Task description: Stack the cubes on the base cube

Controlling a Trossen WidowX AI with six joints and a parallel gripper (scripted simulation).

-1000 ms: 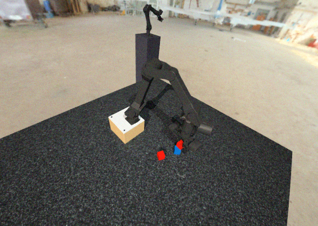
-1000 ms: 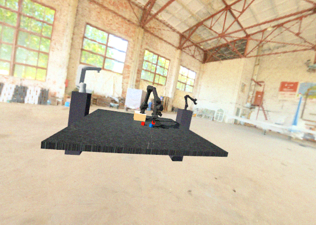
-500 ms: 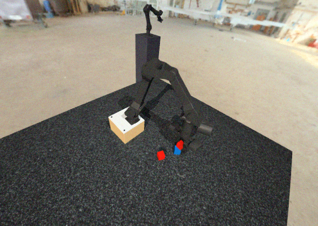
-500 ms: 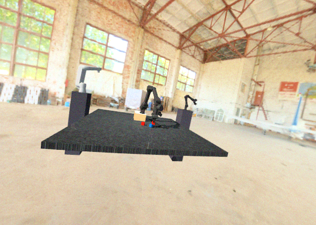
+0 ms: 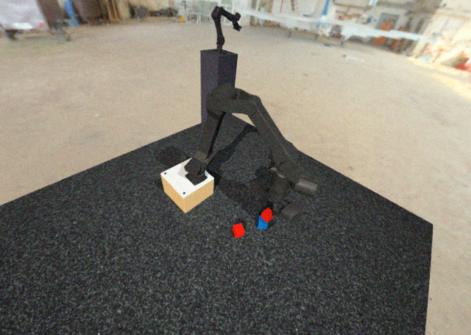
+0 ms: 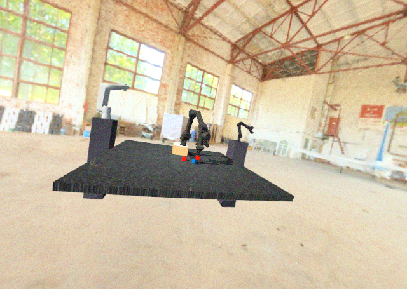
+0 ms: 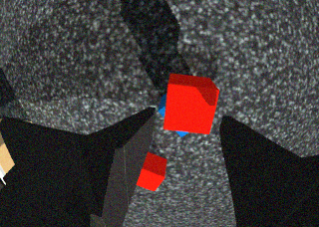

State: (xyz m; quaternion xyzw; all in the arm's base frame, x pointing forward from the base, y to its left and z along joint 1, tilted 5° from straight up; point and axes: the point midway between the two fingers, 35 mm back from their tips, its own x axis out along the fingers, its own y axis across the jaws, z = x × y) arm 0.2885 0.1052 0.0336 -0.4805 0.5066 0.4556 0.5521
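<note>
The blue cube lies 6 cm below my gripper tip and 2 cm to the right of it.
</note>
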